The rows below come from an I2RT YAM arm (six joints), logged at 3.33 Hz.
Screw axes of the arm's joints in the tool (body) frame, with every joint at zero. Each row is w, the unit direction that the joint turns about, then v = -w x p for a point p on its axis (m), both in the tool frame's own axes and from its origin. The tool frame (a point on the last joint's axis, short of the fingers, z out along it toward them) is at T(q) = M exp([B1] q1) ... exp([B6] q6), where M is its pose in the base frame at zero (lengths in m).
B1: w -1 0 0 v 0 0.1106 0
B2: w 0 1 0 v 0.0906 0 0.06
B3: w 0 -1 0 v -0.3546 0 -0.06
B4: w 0 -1 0 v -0.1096 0 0
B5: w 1 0 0 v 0 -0.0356 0
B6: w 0 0 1 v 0 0 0
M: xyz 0.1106 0 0.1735 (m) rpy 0 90 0 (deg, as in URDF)
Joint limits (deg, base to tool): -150..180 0..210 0..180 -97..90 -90..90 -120..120
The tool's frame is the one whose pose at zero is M.
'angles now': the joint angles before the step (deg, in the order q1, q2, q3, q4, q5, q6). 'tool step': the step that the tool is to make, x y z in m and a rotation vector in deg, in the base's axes. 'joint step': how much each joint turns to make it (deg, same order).
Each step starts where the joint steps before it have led.
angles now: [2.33, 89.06, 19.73, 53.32, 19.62, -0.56]
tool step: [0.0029, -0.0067, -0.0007, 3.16, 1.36, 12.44]
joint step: [-3.62, -0.13, 0.57, -1.73, -16.30, -1.55]
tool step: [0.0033, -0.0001, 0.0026, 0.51, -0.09, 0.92]
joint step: [-0.16, -0.05, 0.92, -0.90, -1.18, 0.17]
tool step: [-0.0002, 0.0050, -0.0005, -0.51, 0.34, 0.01]
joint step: [1.24, -0.05, -0.01, -0.36, 1.33, -0.13]
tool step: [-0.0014, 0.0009, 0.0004, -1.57, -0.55, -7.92]
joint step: [1.43, -0.05, -0.24, 0.55, 9.40, 1.26]
